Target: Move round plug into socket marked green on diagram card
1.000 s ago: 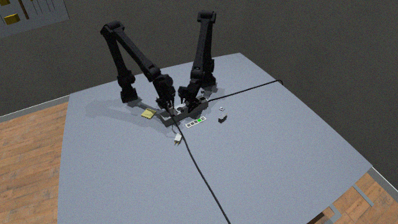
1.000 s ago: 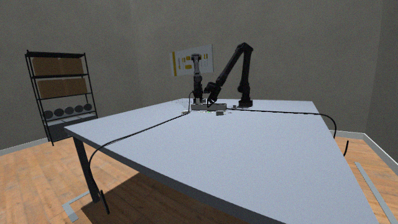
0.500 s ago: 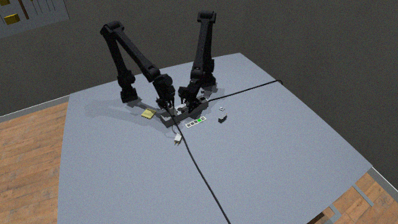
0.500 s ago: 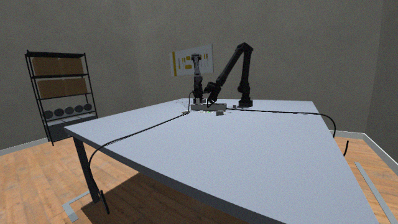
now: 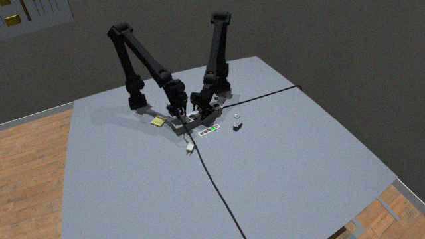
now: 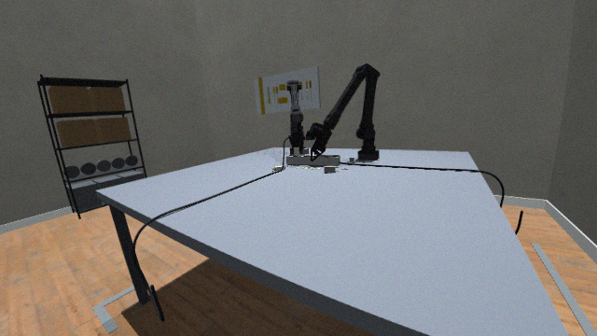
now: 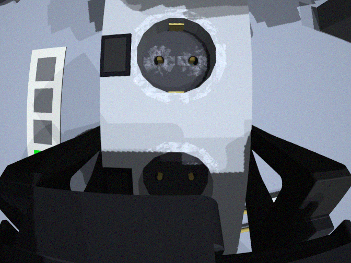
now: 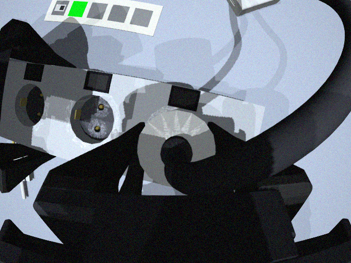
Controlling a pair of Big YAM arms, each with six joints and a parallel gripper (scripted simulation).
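Observation:
The round plug lies 10 mm below my right hand. From my right hand the other things lie so: diagram card 60 mm ahead, 140 mm to the left, 90 mm below; white adapter 180 mm ahead, 80 mm below; grey block 150 mm behind, 50 mm to the right, 50 mm below.

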